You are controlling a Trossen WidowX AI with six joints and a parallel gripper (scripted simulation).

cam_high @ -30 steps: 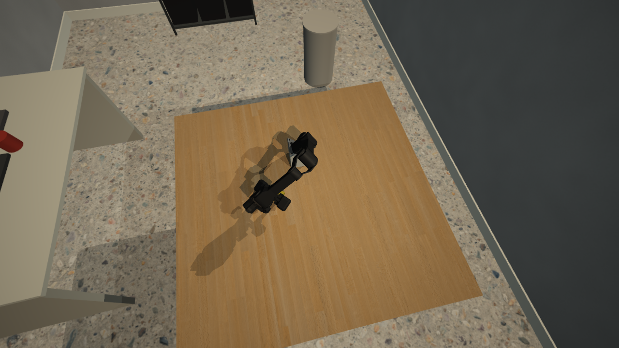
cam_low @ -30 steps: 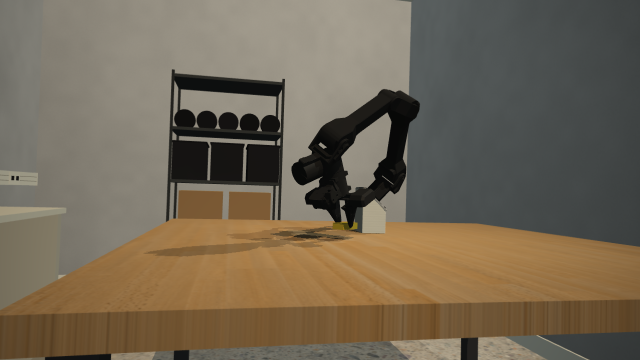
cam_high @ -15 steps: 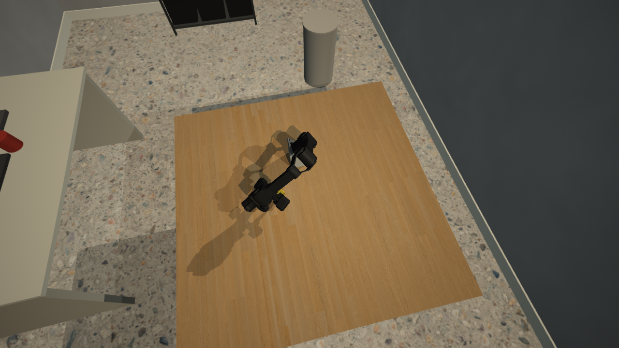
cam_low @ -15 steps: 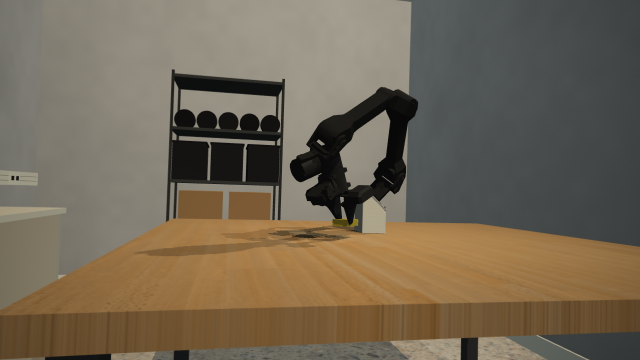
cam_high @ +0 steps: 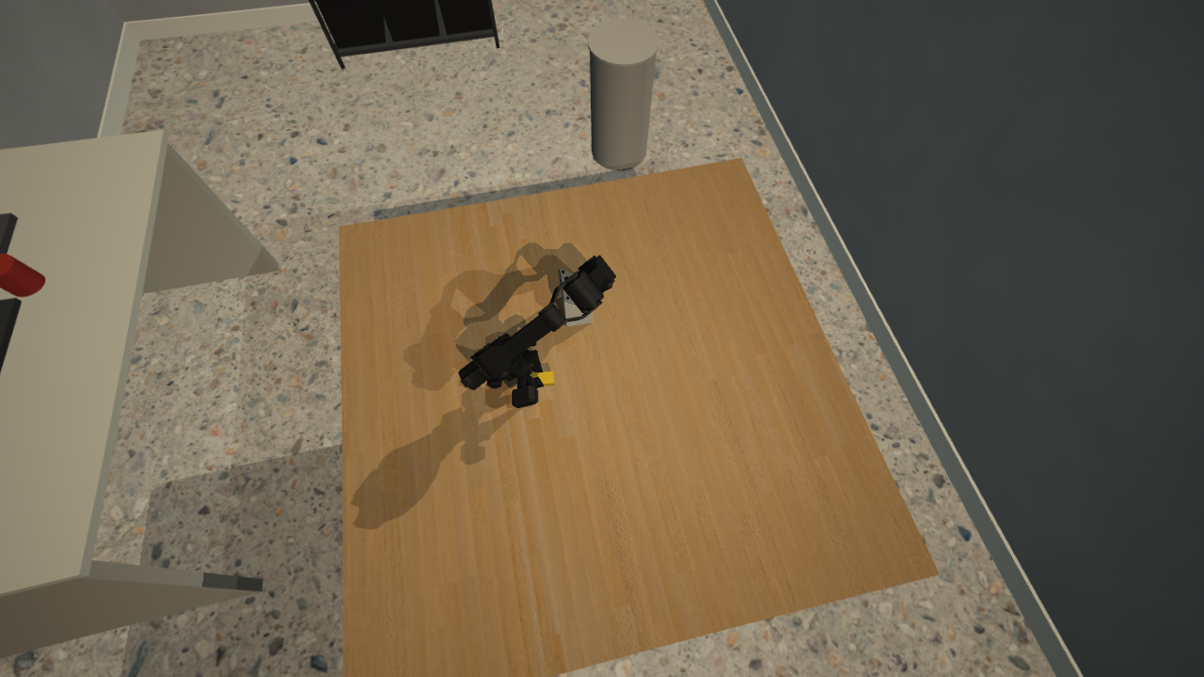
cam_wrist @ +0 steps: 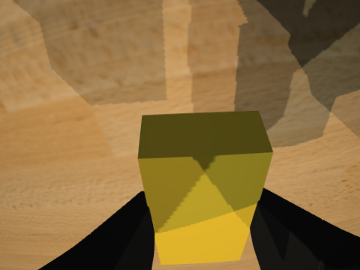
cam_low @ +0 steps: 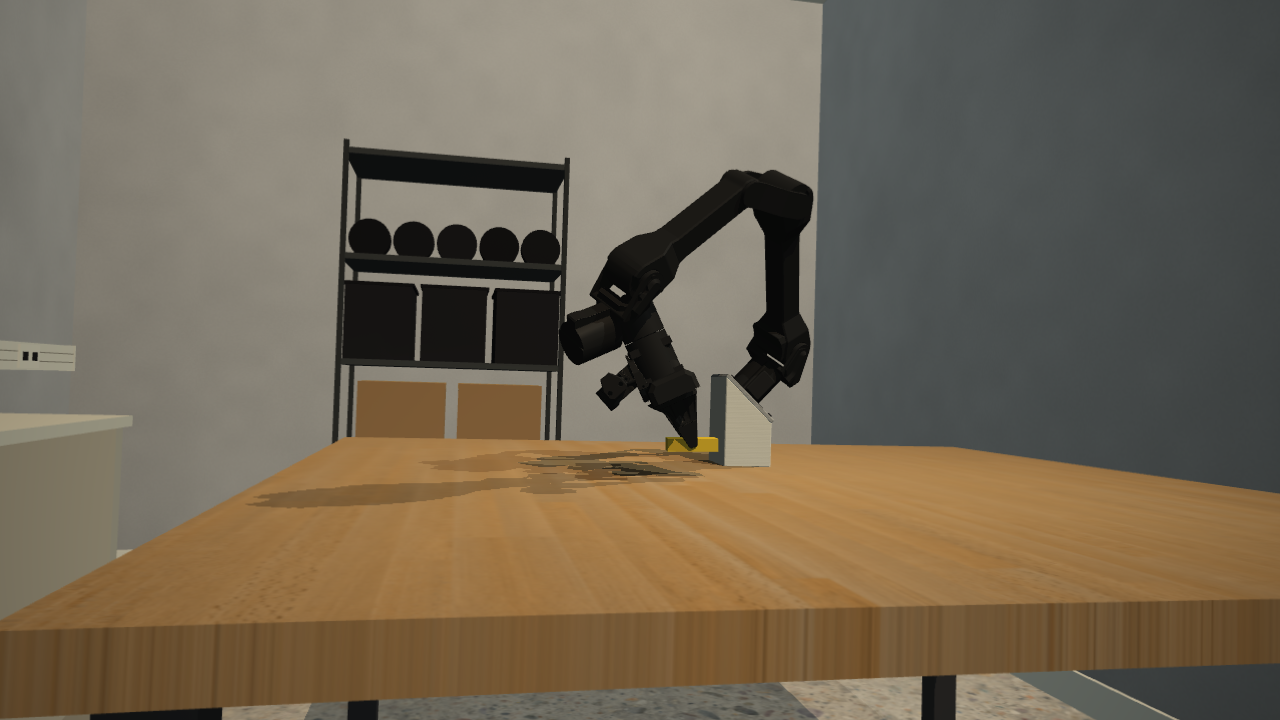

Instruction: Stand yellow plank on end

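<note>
Right now my hand is 3 cm above the yellow plank and 1 cm to the right of it.
</note>
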